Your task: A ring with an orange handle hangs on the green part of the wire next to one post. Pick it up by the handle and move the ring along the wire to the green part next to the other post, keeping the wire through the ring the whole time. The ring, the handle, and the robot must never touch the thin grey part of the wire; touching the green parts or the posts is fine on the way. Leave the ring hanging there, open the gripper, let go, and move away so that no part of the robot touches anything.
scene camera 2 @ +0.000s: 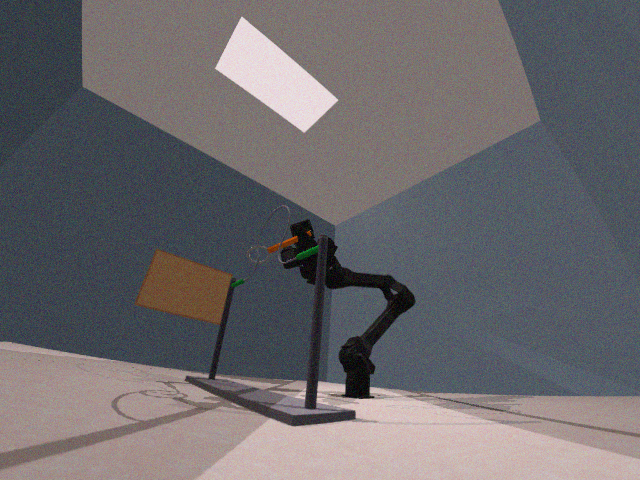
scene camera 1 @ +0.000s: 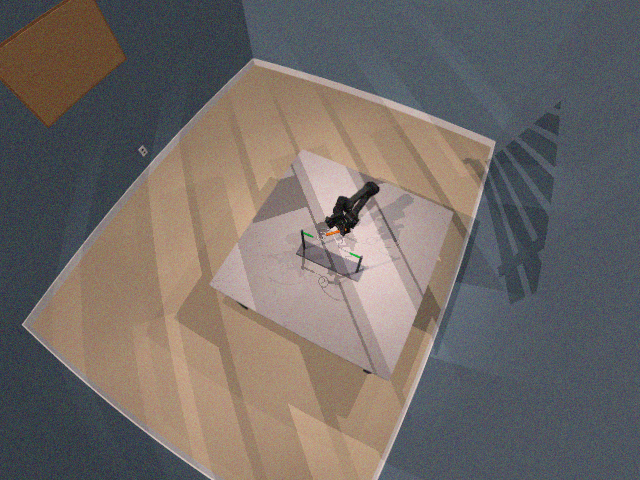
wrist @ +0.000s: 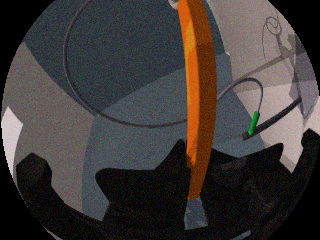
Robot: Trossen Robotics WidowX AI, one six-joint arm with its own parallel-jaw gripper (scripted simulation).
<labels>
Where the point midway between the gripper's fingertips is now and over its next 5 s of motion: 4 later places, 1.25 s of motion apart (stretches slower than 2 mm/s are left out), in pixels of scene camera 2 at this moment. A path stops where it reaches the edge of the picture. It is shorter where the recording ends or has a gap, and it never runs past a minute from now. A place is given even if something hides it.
My gripper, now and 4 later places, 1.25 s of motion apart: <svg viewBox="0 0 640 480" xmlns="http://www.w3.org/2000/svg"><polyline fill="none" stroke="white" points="297,226 296,226 294,237 288,248 280,256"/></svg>
</labels>
